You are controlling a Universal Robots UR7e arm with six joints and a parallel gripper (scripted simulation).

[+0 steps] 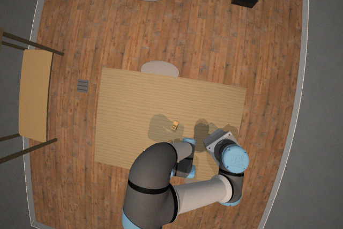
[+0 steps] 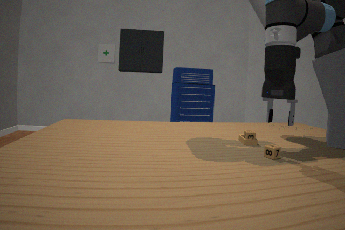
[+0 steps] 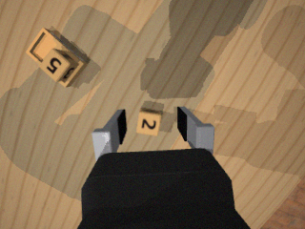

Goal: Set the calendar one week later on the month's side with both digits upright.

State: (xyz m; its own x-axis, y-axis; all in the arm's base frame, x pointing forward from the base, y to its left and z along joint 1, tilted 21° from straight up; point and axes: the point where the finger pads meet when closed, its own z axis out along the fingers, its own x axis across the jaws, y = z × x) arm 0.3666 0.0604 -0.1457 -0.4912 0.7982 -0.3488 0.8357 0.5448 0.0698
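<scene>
Now: the wooden date cube 90 mm below my hand, 20 mm ahead of it and 10 mm to the left of it. From my hand the other things lie so: wooden calendar tray: 150 mm to the right, 90 mm below.
</scene>
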